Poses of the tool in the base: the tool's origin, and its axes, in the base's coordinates. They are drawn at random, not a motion.
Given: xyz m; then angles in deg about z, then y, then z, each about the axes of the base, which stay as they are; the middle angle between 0 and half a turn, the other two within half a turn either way.
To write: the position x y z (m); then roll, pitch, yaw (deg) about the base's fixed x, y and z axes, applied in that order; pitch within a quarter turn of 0, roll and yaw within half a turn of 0. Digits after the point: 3 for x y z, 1 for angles.
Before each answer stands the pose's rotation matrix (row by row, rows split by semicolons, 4 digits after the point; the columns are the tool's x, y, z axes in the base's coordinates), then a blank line. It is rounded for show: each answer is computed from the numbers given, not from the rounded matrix.
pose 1, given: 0.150 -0.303 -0.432 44.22 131.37 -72.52
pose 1, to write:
0.5229 0.8220 0.2254; 0.6613 -0.2244 -0.7158; -0.5378 0.5234 -0.6609

0.150 -0.303 -0.432 141.6 32.5 51.7
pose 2, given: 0.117 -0.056 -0.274 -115.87 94.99 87.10
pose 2, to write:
0.9006 0.4318 0.0504; -0.0076 -0.1002 0.9949; 0.4347 -0.8964 -0.0870

0.117 -0.056 -0.274 -95.5 -25.8 -0.5
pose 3, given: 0.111 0.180 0.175 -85.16 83.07 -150.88
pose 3, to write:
-0.4938 -0.0640 -0.8672; 0.8655 -0.1322 -0.4831; -0.0838 -0.9892 0.1207

0.111 0.180 0.175 -83.0 4.8 119.7
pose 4, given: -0.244 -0.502 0.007 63.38 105.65 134.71
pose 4, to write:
-0.5503 -0.4881 -0.6774; -0.7148 -0.1438 0.6843; -0.4315 0.8609 -0.2698

-0.244 -0.502 0.007 107.4 25.6 -127.6
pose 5, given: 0.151 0.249 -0.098 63.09 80.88 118.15
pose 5, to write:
-0.8201 -0.3324 -0.4658; -0.3574 -0.3381 0.8706; -0.4469 0.8804 0.1585

0.151 0.249 -0.098 79.8 26.5 -156.4
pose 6, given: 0.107 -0.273 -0.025 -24.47 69.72 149.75
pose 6, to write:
-0.0638 -0.5825 -0.8103; 0.5167 -0.7139 0.4725; -0.8538 -0.3885 0.3466

0.107 -0.273 -0.025 -48.3 58.6 97.0
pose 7, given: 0.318 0.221 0.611 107.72 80.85 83.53
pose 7, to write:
-0.9519 0.2854 0.1112; 0.0592 -0.1848 0.9810; 0.3005 0.9404 0.1590

0.318 0.221 0.611 80.4 -17.5 176.4
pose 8, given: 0.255 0.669 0.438 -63.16 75.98 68.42
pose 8, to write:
0.8700 -0.3403 0.3568; -0.2265 0.3671 0.9022; -0.4381 -0.8657 0.2423

0.255 0.669 0.438 -74.4 26.0 -14.6
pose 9, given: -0.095 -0.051 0.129 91.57 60.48 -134.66
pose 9, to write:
0.7205 0.3267 -0.6117; -0.6930 0.3696 -0.6190; 0.0238 0.8699 0.4927

-0.095 -0.051 0.129 60.5 -1.4 -43.9
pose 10, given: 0.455 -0.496 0.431 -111.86 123.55 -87.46
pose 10, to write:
-0.9181 -0.3947 0.0369; -0.2467 0.4959 -0.8326; 0.3103 -0.7735 -0.5527

0.455 -0.496 0.431 -125.5 -18.1 -165.0
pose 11, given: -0.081 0.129 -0.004 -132.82 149.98 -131.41
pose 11, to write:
-0.9394 -0.0897 -0.3309; 0.0438 0.9259 -0.3752; 0.3401 -0.3670 -0.8659

-0.081 0.129 -0.004 -157.0 -19.9 177.3
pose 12, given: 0.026 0.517 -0.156 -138.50 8.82 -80.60
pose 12, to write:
-0.7746 -0.6320 0.0250; 0.6219 -0.7683 -0.1513; 0.1148 -0.1016 0.9882

0.026 0.517 -0.156 -5.9 -6.6 141.2
